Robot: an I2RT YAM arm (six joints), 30 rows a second.
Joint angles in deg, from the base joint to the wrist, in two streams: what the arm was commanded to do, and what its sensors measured. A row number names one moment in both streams.
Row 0, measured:
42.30 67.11 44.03 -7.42 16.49 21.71
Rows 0 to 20, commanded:
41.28 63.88 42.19 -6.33 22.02 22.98
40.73 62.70 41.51 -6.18 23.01 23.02
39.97 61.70 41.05 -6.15 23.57 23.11
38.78 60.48 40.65 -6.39 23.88 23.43
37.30 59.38 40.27 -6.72 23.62 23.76
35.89 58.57 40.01 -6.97 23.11 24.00
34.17 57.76 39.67 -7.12 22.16 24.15
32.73 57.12 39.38 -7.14 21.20 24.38
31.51 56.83 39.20 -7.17 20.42 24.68
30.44 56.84 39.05 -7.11 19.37 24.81
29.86 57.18 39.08 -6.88 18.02 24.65
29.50 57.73 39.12 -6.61 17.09 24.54
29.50 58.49 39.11 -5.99 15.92 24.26
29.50 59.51 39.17 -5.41 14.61 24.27
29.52 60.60 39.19 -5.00 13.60 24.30
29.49 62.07 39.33 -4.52 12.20 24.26
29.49 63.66 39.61 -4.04 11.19 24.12
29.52 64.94 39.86 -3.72 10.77 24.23
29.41 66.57 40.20 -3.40 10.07 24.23
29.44 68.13 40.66 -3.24 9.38 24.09
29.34 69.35 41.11 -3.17 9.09 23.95
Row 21, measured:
29.69 66.72 39.75 -6.17 12.16 23.70
